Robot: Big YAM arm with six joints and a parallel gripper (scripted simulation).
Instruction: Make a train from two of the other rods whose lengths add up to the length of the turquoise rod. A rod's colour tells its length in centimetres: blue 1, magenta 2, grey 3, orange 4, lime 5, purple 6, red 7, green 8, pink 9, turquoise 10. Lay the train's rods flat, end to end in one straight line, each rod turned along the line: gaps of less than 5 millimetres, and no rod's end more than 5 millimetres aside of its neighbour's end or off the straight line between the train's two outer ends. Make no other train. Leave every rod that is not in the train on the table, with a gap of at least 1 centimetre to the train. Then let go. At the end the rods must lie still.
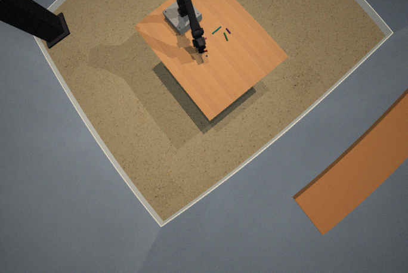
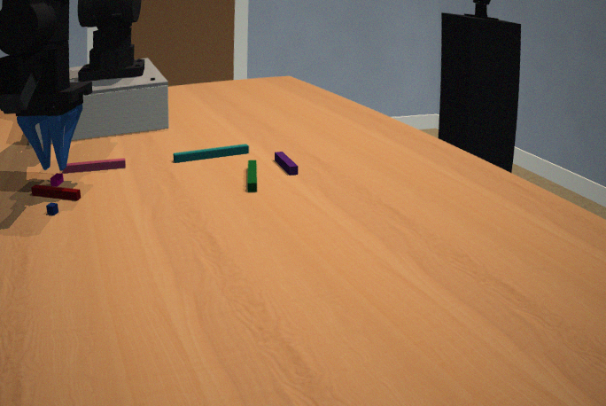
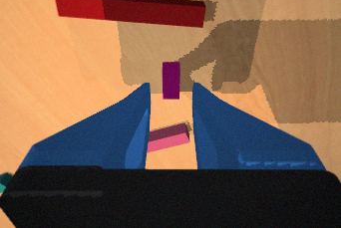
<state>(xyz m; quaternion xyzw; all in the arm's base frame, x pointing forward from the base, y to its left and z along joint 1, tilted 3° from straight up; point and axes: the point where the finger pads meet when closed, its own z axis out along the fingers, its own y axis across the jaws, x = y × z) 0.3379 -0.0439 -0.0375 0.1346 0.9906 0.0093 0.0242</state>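
The magenta rod lies 20 mm below my hand. From my hand the other things lie so: pink rod 50 mm behind, 50 mm to the left, 20 mm below; then blue rod 90 mm ahead, 10 mm to the left, 20 mm below; then red rod 40 mm ahead, 10 mm to the left, 20 mm below.
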